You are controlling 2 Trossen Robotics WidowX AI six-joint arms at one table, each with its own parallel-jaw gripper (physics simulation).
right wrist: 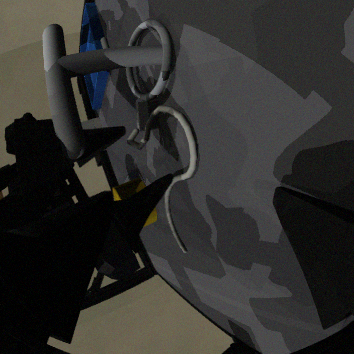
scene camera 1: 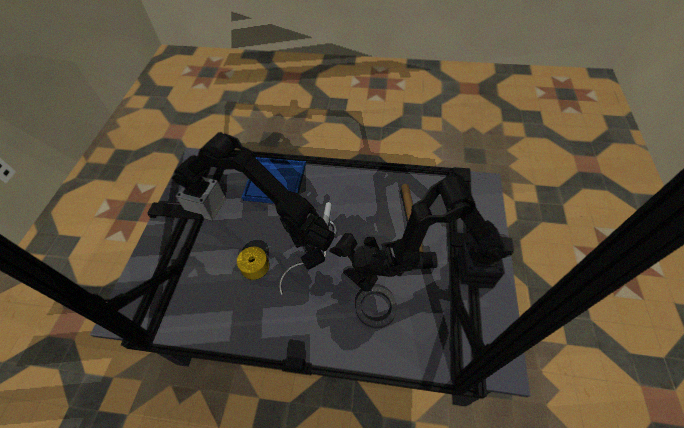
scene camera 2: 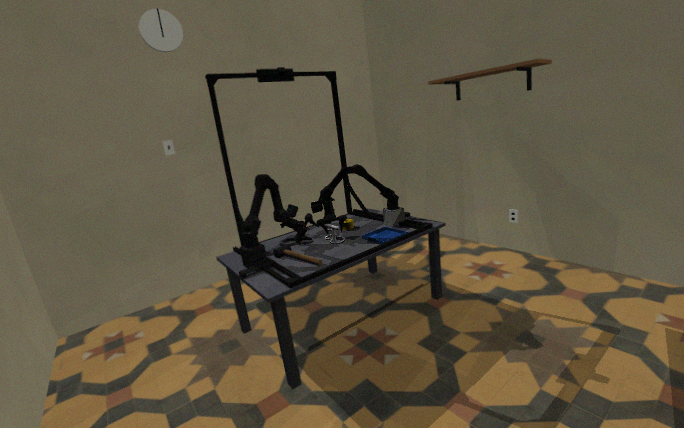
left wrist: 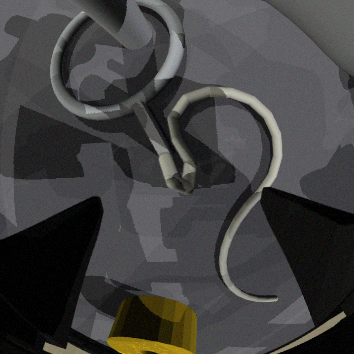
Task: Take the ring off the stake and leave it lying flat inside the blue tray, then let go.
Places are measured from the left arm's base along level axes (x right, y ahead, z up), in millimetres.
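Pixels of known places: left gripper, fingertip midpoint: (right wrist: 145,149) (scene camera 1: 305,248) (left wrist: 183,200); right gripper, fingertip midpoint: (right wrist: 195,197) (scene camera 1: 337,260) (scene camera 2: 315,233); left arm's base at its link origin: (scene camera 1: 196,188) (scene camera 2: 393,208); right arm's base at its link origin: (scene camera 1: 483,256) (scene camera 2: 251,246).
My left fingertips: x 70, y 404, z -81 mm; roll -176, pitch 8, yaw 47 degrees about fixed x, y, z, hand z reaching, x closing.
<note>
Ahead of a thing's pixels: the offset from my left fingertips to its middle. "spot": to the spot under its first point.
The light grey ring {spot: dz -8, dx -54, dy +44 mm} (left wrist: 170,65) (right wrist: 168,50) lies low around the upright grey stake {dz +1, dx -79, dy +48 mm} (scene camera 1: 327,211) (left wrist: 135,32) (right wrist: 110,56), which has a crossbar on top. A pale curved cord (scene camera 1: 283,277) (left wrist: 277,135) (right wrist: 194,145) runs beside the ring, its near end by the ring's tab. The blue tray {dz -11, dx -241, dy -212 mm} (scene camera 1: 291,172) (scene camera 2: 385,234) (right wrist: 93,50) is empty. My left gripper (scene camera 1: 323,249) (left wrist: 183,200) (right wrist: 145,149) is open and empty above the cord, beside the ring; it partly hides the ring in scene camera 1. My right gripper (scene camera 1: 347,262) (right wrist: 195,197) is open and empty, to the right of it.
A yellow cylinder {dz +3, dx +97, dy -136 mm} (scene camera 1: 252,272) (scene camera 2: 348,224) (left wrist: 155,320) stands left of the cord in scene camera 1. A dark grey round loop {spot: dz -7, dx +166, dy +274 mm} (scene camera 1: 374,323) lies below my right gripper there. A wooden-handled hammer {dz -2, dx -193, dy +311 mm} (scene camera 1: 407,196) (scene camera 2: 302,255) lies near my right arm. The two grippers are close together.
</note>
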